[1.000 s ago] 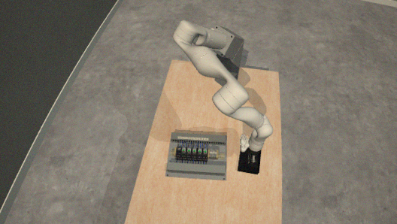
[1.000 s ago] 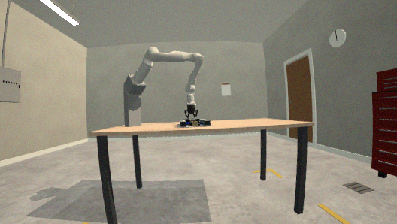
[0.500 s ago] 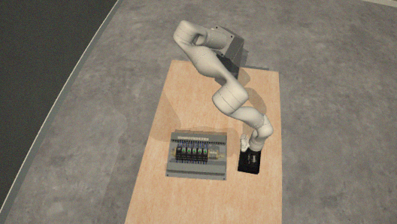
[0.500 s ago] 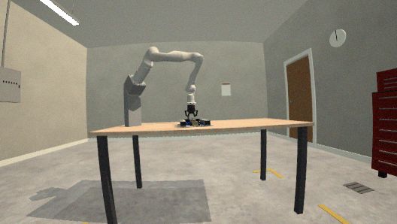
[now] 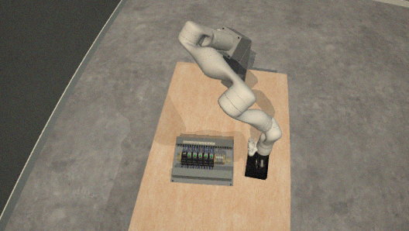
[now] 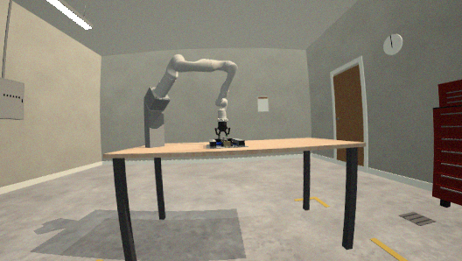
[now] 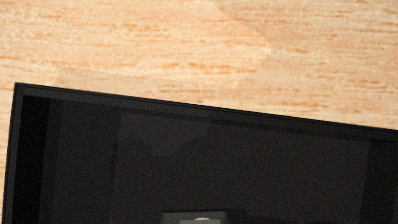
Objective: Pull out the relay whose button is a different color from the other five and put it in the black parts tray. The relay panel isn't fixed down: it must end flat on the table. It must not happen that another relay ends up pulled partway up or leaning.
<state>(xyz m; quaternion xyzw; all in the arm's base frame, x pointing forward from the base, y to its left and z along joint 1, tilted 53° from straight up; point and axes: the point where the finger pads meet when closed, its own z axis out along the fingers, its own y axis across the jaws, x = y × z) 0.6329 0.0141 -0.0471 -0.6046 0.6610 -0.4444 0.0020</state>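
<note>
The relay lies 2 cm below my hand. From my hand the other things lie so: grey relay panel: 10 cm behind, 27 cm to the right, 2 cm below; black parts tray: 3 cm below.
</note>
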